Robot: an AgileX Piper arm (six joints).
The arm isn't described. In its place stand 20 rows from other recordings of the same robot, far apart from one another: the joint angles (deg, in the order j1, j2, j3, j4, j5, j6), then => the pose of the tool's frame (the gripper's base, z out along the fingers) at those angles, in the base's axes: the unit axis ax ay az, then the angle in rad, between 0 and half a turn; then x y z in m.
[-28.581 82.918 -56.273 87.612 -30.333 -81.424] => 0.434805 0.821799 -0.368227 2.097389 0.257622 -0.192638 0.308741
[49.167 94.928 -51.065 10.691 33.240 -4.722] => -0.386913 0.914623 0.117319 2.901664 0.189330 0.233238 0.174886
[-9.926 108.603 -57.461 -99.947 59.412 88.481] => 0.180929 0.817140 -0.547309 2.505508 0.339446 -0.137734 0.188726
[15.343 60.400 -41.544 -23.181 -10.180 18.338] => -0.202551 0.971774 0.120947 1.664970 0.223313 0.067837 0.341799
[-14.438 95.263 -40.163 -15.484 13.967 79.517] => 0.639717 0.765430 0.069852 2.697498 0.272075 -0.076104 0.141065
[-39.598 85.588 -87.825 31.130 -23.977 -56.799] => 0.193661 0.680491 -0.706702 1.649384 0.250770 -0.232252 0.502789
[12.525 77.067 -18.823 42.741 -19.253 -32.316] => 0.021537 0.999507 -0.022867 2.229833 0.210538 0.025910 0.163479
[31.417 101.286 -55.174 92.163 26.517 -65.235] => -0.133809 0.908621 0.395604 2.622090 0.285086 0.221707 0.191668
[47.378 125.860 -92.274 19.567 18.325 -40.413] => -0.579178 0.803127 0.139786 2.416685 0.325012 0.367327 0.163553
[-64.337 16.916 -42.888 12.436 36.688 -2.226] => 0.505507 0.787826 -0.351843 1.814507 0.025554 -0.026150 0.382018
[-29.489 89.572 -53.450 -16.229 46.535 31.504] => 0.428321 0.896776 -0.111055 2.924455 0.237537 -0.155538 0.208240
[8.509 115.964 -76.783 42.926 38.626 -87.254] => -0.537053 0.834344 0.124276 2.578421 0.403299 0.099456 0.162939
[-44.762 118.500 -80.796 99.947 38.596 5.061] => 0.765734 0.375799 0.521945 2.550368 0.363648 -0.281891 0.205578
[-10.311 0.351 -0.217 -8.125 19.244 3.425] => 0.070437 0.990167 -0.120864 1.837487 0.052317 -0.013827 0.184202
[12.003 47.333 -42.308 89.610 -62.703 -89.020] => 0.399728 0.829184 -0.390733 1.744988 0.143481 -0.052166 0.379212
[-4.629 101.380 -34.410 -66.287 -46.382 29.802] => -0.361596 0.905494 0.222103 2.151409 0.287634 0.037226 0.138250
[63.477 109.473 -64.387 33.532 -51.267 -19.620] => -0.257956 0.889956 0.376081 1.625458 0.221839 0.356682 0.240317
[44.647 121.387 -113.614 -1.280 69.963 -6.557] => -0.433801 0.900163 0.039027 2.849744 0.327590 0.320894 0.266897
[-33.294 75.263 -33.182 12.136 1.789 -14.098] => 0.265806 0.953737 -0.140474 2.291349 0.209030 -0.136561 0.215211
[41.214 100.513 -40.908 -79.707 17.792 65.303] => -0.421549 0.903160 -0.081231 2.531953 0.242779 0.176273 0.128419
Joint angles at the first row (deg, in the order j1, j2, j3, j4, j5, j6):
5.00 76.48 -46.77 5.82 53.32 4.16
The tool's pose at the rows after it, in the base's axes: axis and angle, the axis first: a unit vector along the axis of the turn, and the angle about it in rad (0 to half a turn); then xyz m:
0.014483 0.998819 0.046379 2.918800 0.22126 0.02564 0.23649
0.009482 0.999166 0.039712 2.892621 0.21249 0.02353 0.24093
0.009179 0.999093 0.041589 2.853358 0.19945 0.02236 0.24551
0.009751 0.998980 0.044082 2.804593 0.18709 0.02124 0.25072
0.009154 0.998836 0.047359 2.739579 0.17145 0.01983 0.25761
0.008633 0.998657 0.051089 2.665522 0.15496 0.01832 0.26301
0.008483 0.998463 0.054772 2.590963 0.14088 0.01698 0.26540
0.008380 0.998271 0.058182 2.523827 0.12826 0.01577 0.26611
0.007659 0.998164 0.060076 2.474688 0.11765 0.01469 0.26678
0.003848 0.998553 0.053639 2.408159 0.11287 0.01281 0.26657
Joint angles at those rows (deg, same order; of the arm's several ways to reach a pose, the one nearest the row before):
5.00 74.84 -46.11 4.92 53.10 4.16
5.00 72.20 -44.89 3.87 53.10 4.16
5.00 68.34 -42.83 3.87 52.64 4.16
5.00 64.36 -41.02 3.87 51.99 4.27
5.00 59.20 -39.04 3.87 51.43 4.27
5.00 53.66 -36.82 3.87 50.49 4.26
5.00 48.68 -34.54 3.87 48.88 4.27
5.01 44.15 -32.39 3.87 47.41 4.27
5.01 40.39 -30.90 3.77 46.85 4.27
5.00 37.82 -29.42 2.64 44.21 4.26

